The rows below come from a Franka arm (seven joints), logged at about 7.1 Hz.
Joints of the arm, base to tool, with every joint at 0 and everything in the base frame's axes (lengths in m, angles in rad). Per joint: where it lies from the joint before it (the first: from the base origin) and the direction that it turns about. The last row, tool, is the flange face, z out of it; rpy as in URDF.
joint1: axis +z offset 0 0 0.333
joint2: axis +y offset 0 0 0
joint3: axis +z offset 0 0 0.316
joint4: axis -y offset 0.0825 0 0
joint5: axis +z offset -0.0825 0 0.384
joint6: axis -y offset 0 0 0
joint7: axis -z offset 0.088 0 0
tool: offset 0 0 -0.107 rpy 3.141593 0 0
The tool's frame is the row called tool.
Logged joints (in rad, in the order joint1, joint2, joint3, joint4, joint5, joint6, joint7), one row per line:
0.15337 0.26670 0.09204 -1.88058 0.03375 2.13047 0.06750
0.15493 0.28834 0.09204 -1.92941 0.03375 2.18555 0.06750
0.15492 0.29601 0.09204 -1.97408 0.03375 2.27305 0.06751
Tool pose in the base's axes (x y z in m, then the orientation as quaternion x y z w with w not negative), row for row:
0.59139 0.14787 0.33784 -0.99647 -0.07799 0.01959 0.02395
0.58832 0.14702 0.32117 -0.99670 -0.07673 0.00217 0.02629
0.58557 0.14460 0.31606 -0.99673 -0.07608 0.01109 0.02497
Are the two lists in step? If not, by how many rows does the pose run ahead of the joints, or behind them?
The pose runs 1 row ahead of the joints: the pose in row i belongs to the joints in row i + 1.
